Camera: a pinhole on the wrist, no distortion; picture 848 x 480 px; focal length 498.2 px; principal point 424.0 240.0 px. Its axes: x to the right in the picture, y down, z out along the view. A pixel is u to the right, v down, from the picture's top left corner.
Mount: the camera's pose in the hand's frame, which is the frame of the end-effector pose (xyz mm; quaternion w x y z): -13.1 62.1 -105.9 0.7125 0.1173 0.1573 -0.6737
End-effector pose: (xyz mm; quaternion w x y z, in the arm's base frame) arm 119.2 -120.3 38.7 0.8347 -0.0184 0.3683 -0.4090
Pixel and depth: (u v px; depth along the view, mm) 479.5 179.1 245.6
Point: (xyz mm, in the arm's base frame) 140.5 -171.4 154.7
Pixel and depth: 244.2 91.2 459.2
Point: 334.8 -115.6 386.0
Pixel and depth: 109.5 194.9 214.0
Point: 270.4 -73.1 123.4
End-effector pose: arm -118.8 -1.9 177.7 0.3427 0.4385 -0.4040 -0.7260
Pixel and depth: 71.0 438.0 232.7
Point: -286.4 -86.3 311.9
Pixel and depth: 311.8 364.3 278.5
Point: -300.6 -22.2 218.3
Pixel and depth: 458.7 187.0 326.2
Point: -293.2 110.5 165.9
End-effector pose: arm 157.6 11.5 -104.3 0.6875 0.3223 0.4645 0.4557
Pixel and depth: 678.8 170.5 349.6
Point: 371.4 -110.1 -246.1
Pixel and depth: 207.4 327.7 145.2
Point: 186.3 53.6 -34.5
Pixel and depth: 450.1 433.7 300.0
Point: 344.7 100.8 -140.1
